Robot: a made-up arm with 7 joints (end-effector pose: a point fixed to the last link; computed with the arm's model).
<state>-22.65 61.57 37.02 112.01 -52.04 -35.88 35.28</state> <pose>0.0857 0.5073 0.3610 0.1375 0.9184 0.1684 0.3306</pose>
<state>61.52 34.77 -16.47 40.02 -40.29 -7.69 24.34</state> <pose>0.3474 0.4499 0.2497 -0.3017 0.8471 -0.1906 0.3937</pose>
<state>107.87 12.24 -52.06 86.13 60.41 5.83 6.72</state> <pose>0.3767 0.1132 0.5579 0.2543 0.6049 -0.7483 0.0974</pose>
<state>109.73 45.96 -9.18 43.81 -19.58 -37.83 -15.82</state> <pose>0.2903 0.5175 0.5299 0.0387 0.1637 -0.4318 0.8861</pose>
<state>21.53 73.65 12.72 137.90 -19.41 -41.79 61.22</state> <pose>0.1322 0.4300 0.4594 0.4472 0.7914 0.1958 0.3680</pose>
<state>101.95 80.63 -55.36 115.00 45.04 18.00 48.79</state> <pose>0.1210 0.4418 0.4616 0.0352 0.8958 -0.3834 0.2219</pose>
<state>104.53 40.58 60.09 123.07 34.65 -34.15 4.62</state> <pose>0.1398 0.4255 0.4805 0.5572 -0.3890 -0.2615 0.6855</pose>
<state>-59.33 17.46 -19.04 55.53 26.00 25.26 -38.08</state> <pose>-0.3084 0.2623 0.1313 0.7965 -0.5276 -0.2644 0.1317</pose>
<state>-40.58 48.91 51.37 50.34 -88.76 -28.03 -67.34</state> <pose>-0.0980 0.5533 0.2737 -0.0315 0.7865 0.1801 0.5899</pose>
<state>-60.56 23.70 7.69 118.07 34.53 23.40 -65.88</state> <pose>-0.1563 0.2944 0.1562 -0.8598 0.3862 -0.1029 0.3179</pose>
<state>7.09 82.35 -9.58 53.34 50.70 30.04 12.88</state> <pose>0.0828 0.5631 0.3671 -0.7820 0.5217 -0.2691 0.2093</pose>
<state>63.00 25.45 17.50 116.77 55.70 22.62 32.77</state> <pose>0.3008 0.2911 0.3538 0.2603 0.4549 -0.8241 0.2151</pose>
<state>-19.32 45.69 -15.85 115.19 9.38 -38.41 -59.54</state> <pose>0.1011 0.3653 0.1347 -0.3400 0.3268 -0.7541 0.4571</pose>
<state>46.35 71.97 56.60 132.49 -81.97 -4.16 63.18</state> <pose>-0.0416 0.4503 0.4207 -0.4288 0.2834 0.3379 0.7884</pose>
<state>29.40 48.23 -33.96 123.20 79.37 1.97 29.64</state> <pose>0.1948 0.3010 0.2356 -0.0321 -0.5426 0.7824 0.3040</pose>
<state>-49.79 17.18 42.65 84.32 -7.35 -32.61 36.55</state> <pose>-0.2114 0.3552 0.1101 -0.4802 0.7990 -0.3422 0.1176</pose>
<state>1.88 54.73 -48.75 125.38 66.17 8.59 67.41</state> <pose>0.0843 0.3310 0.1839 -0.0826 -0.4785 0.5663 0.6660</pose>
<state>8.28 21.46 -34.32 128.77 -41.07 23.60 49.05</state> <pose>0.1833 0.2266 0.1223 0.0116 0.9271 -0.3553 0.1189</pose>
